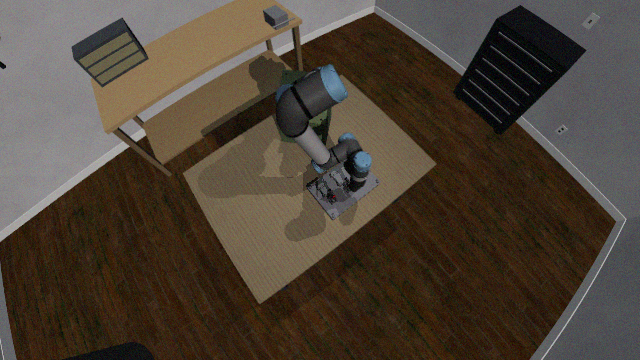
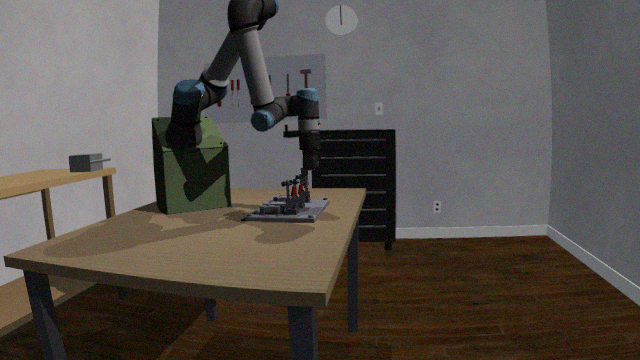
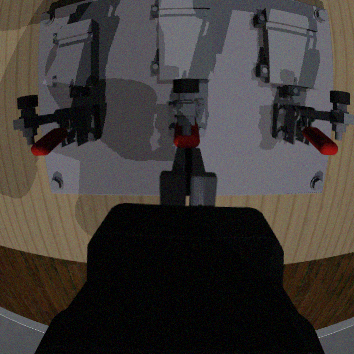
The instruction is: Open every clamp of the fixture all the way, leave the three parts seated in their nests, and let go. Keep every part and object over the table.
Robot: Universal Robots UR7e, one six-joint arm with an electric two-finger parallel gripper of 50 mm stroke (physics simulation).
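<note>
The grey fixture plate (image 1: pixel 353 200) (image 2: pixel 317 210) (image 3: pixel 250 170) lies on the table. Three pale grey parts, left (image 3: pixel 75 62), middle (image 3: pixel 181 47) and right (image 3: pixel 290 55), sit in their nests. The left clamp's red handle (image 3: pixel 48 142) and the right clamp's red handle (image 3: pixel 321 141) slant outward, their arms swung off the parts. The middle clamp's black tip (image 3: pixel 186 86) stands just short of its part, its arm raised; how far it is open I cannot tell. My gripper (image 3: pixel 187 162) (image 2: pixel 308 174) is shut and empty, its tips right against or just behind the middle red handle (image 3: pixel 186 138).
A green box-like pedestal (image 2: pixel 192 175) stands on the table (image 1: pixel 240 250) (image 2: pixel 200 270) behind the fixture, under the arm's base. A wooden workbench (image 1: pixel 195 50) stands by the wall. A black drawer cabinet (image 1: pixel 520 65) (image 2: pixel 357 165) stands beyond the table.
</note>
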